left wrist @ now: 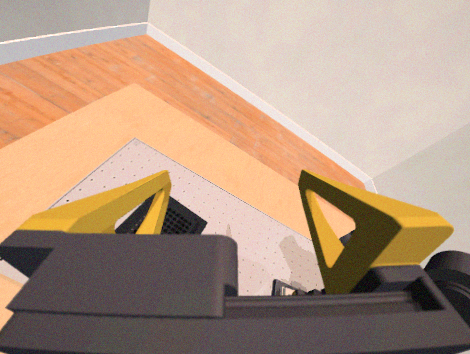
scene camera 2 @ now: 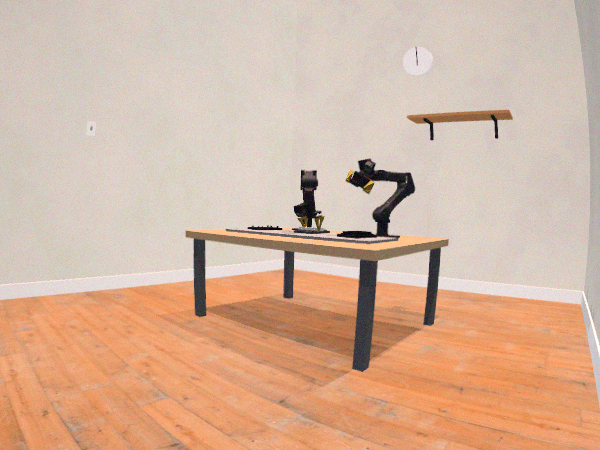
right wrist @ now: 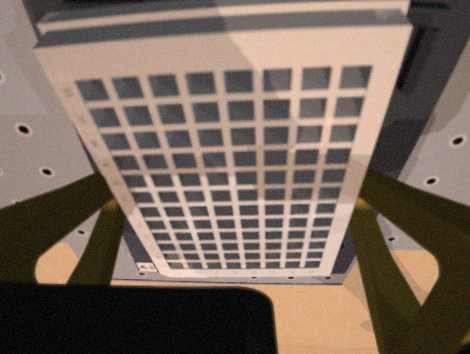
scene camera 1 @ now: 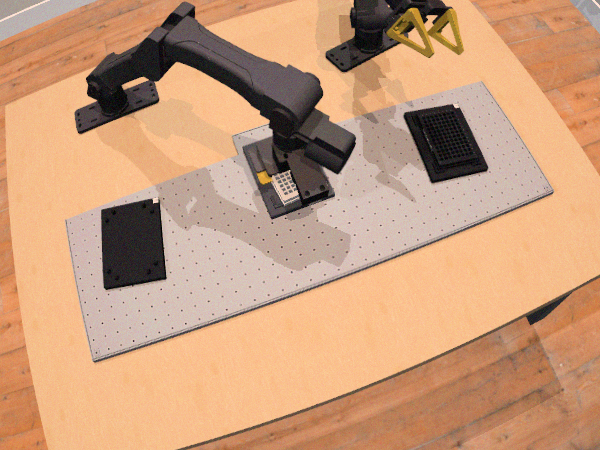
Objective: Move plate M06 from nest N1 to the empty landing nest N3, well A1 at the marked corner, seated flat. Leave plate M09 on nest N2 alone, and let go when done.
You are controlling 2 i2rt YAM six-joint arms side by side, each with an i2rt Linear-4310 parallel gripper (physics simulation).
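A white multi-well plate sits on the middle nest; its number is unreadable. My right gripper is shut on its two long sides, near the A1-marked end. Whether the plate is lifted at all I cannot tell. An empty black nest with corner pegs and a white corner tag lies at the left. A black plate sits on the right nest. My left gripper is open and empty, raised high.
The nests stand on a grey perforated board on a wooden table. My right arm reaches over the middle nest and hides part of it. The left arm's base is at the back.
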